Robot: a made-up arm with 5 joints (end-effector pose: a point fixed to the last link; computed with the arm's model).
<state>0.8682 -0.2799 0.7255 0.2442 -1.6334</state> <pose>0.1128 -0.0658 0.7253 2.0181 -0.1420 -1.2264</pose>
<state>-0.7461 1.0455 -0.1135 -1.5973 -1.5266</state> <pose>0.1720 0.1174 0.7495 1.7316 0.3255 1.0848</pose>
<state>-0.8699 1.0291 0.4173 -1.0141 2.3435</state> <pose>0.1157 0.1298 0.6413 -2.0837 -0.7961 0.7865</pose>
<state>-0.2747 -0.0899 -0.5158 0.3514 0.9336</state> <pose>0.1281 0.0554 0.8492 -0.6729 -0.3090 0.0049</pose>
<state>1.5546 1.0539 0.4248 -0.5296 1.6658</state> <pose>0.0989 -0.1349 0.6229 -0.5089 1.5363 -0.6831</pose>
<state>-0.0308 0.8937 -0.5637 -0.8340 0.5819</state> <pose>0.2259 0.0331 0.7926 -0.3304 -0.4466 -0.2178</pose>
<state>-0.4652 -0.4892 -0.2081 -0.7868 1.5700</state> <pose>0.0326 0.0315 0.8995 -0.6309 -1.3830 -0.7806</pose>
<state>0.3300 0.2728 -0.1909 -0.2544 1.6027</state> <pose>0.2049 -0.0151 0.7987 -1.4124 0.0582 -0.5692</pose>
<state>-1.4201 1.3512 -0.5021 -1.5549 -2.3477</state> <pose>0.0629 0.1813 0.7231 2.1643 1.7480 1.4440</pose>
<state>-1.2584 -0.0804 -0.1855 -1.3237 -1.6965</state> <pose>0.0535 0.0372 0.8927 2.0629 0.1404 2.2568</pose>
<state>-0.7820 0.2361 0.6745 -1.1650 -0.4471</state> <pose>0.1317 0.1003 0.7773 0.6616 0.1398 0.7263</pose>
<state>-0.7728 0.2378 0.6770 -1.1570 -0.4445</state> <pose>0.1329 0.0998 0.7763 0.6546 0.1465 0.7135</pose>
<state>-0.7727 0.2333 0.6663 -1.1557 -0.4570</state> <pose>0.1329 0.0995 0.7780 0.6715 0.1397 0.7189</pose>
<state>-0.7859 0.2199 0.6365 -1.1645 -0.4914</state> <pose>0.1309 0.0994 0.7838 0.7231 0.1137 0.7518</pose>
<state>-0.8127 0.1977 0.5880 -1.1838 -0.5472</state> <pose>0.1267 0.0990 0.7935 0.8090 0.0700 0.8149</pose>
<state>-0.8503 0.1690 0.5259 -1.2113 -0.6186</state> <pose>0.1203 0.0977 0.8059 0.9202 0.0162 0.9045</pose>
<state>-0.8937 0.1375 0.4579 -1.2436 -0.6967</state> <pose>0.1123 0.0949 0.8190 1.0427 -0.0393 1.0115</pose>
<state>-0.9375 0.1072 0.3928 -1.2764 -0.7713</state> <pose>0.1040 0.0909 0.8310 1.1601 -0.0888 1.1223</pose>
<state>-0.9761 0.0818 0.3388 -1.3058 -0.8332</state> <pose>0.0965 0.0865 0.8405 1.2580 -0.1277 1.2212</pose>
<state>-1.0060 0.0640 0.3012 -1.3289 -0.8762</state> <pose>0.0910 0.0827 0.8468 1.3272 -0.1540 1.2958</pose>
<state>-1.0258 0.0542 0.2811 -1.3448 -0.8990</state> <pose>0.0875 0.0804 0.8503 1.3663 -0.1687 1.3411</pose>
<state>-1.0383 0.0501 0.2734 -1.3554 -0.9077</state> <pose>0.0856 0.0794 0.8518 1.3843 -0.1755 1.3647</pose>
